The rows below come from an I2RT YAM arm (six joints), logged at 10 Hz.
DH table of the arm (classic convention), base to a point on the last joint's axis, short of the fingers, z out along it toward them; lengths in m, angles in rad. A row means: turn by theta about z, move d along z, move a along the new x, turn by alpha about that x. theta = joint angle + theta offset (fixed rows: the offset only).
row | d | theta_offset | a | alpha
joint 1 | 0.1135 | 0 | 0.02 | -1.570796
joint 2 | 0 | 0 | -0.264 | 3.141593
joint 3 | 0 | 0.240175 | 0.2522 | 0
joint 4 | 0 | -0.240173 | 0.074 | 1.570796
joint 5 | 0 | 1.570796 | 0 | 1.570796
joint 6 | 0.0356 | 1.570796 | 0 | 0
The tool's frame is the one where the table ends.
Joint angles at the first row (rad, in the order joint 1, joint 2, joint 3, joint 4, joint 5, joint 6):
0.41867 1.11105 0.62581 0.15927 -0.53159 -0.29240
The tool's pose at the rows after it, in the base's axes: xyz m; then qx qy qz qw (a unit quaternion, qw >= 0):
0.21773, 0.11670, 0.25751, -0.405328, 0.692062, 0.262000, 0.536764
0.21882, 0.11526, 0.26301, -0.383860, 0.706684, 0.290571, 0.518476
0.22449, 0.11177, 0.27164, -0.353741, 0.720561, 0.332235, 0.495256
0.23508, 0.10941, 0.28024, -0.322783, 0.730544, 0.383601, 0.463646
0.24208, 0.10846, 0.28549, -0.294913, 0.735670, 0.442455, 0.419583
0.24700, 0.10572, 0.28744, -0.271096, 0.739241, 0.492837, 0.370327
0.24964, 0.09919, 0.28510, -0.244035, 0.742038, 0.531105, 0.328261
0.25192, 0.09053, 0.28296, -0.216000, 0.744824, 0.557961, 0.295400
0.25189, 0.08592, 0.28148, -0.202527, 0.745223, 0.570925, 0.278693
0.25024, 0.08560, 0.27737, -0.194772, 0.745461, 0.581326, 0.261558
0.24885, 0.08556, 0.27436, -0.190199, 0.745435, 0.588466, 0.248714
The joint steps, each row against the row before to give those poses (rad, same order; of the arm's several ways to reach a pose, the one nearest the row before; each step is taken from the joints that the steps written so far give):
-0.00076 -0.00269 0.01296 -0.03015 -0.00800 0.03662
-0.01106 -0.00072 0.02748 -0.04422 -0.03204 0.07020
-0.02937 0.01486 0.04501 -0.04083 -0.06485 0.09536
-0.03321 0.04118 0.05873 -0.02823 -0.09005 0.10757
-0.02248 0.03433 0.04236 -0.02100 -0.10603 0.11751
-0.02444 0.02747 0.03012 -0.02974 -0.10569 0.09612
-0.03281 0.01374 0.00270 -0.01109 -0.08888 0.08544
-0.03814 0.00801 -0.00041 -0.01180 -0.06943 0.06982
-0.01907 0.00000 -0.00455 -0.00612 -0.03547 0.03320
-0.00116 0.00000 -0.01450 0.00379 -0.02252 0.02705
0.00003 0.00002 -0.00994 -0.00030 -0.01676 0.01607

